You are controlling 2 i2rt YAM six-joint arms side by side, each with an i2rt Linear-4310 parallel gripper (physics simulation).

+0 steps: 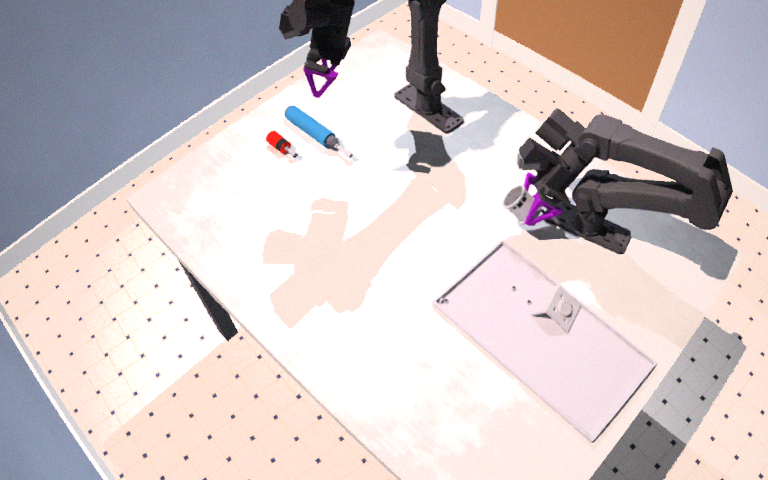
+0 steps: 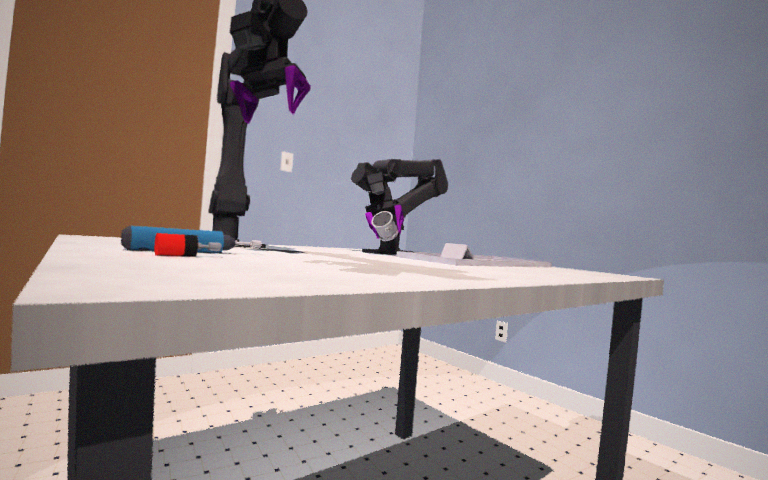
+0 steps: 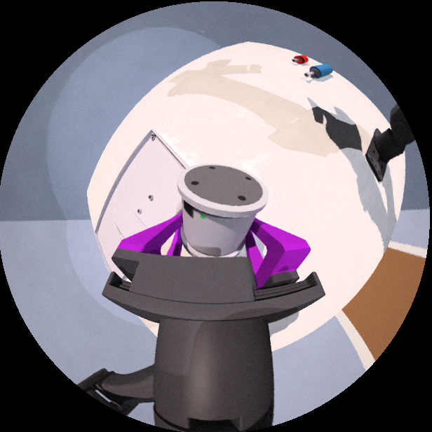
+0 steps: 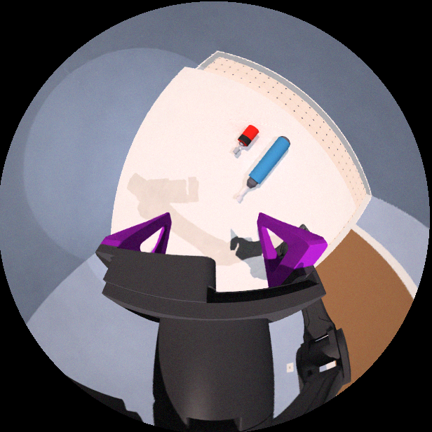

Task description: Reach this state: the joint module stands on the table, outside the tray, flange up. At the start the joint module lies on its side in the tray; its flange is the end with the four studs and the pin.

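Places are measured from the left arm's base along level axes (x ahead, y left, z up), in centimetres.
Pixels of known places: left gripper, fingertip midpoint: [image 1: 523,215] [image 2: 388,235]; right gripper, fingertip midpoint: [image 1: 321,85] [image 2: 268,117]; left arm's base, link origin: [image 1: 586,226] [image 2: 388,253]; right arm's base, link origin: [image 1: 428,108].
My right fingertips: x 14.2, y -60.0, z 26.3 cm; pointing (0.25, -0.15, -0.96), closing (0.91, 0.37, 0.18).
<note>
For each thing: its top centre in the pictures, then the offset to it from my right fingertips. "spot": a spot on its surface instead.
- joint module, surface spot: [image 1: 515,202] spot: dx -3.0, dy +45.0, dz -14.7 cm
- tray, top centre: [image 1: 545,332] [image 2: 477,257] dx +16.1, dy +62.0, dz -24.7 cm
- blue screwdriver-like tool, surface spot: [image 2: 201,239] [image 1: 312,135] spot: dx -4.5, dy -9.0, dz -23.8 cm
- grey angled bracket, top centre: [image 1: 560,300] [image 2: 459,244] dx +9.9, dy +62.0, dz -21.4 cm
The joint module [image 1: 515,202] [image 2: 385,225] [image 3: 221,186] is a short light grey cylinder, held tilted a little above the table outside the tray [image 1: 509,356] [image 2: 504,261] [image 3: 131,175]. Its end with a dark grey face and four dark spots points obliquely up, away from the fingers; no studs show on it. The opposite end is hidden. My left gripper [image 1: 528,201] [image 2: 387,233] [image 3: 213,217] is shut on the module's body, close to the left arm's own base. My right gripper [image 2: 270,116] [image 4: 213,217] is open and empty, high above the table.
A blue screwdriver-like tool [image 1: 309,126] [image 2: 201,239] [image 3: 321,70] [image 4: 270,161] and a short red one [image 1: 277,141] [image 2: 169,244] [image 3: 301,59] [image 4: 249,134] lie on the table below the right gripper. A grey angled bracket [image 1: 565,308] [image 2: 455,251] stands in the tray.
</note>
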